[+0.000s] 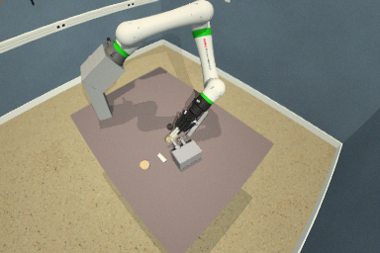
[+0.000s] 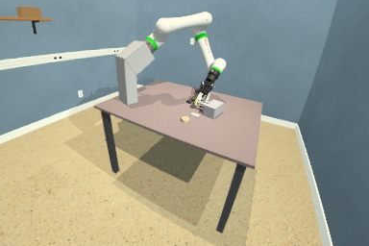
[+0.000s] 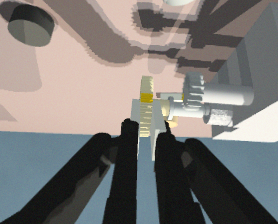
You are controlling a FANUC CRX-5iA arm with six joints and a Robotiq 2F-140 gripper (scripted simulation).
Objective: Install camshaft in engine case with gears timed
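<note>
The grey crank gear lies 40 mm ahead of my hand, 10 mm to the left of it and 30 mm below it. From my hand the other things lie so: grey bar (40 mm behind, 190 mm to the left, 80 mm below); then small black disc (120 mm behind, 20 mm to the left, 90 mm below); then white block (60 mm ahead, 140 mm to the right, 90 mm below).
</note>
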